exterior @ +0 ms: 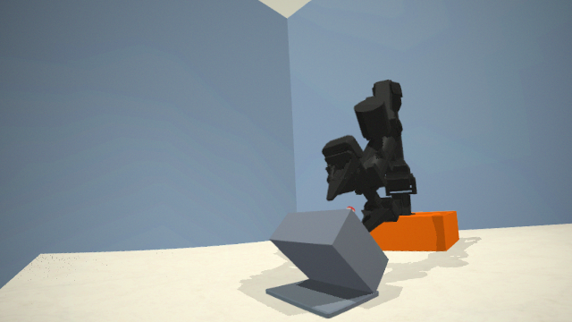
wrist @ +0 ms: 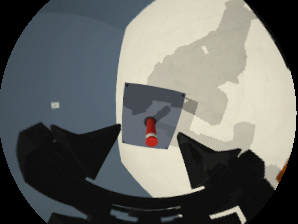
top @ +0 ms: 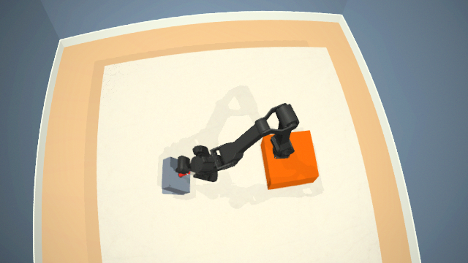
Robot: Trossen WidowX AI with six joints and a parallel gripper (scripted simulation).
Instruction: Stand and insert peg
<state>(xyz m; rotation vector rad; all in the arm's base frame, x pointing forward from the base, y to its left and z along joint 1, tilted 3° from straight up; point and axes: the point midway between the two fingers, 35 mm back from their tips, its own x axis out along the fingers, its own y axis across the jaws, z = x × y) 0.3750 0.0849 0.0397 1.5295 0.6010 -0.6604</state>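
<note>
Right now the red peg is right at my gripper tip. From my gripper tip the other things lie so: grey sloped panel: 40 mm below, 40 mm ahead; grey foot plate: 100 mm below, 60 mm ahead.
</note>
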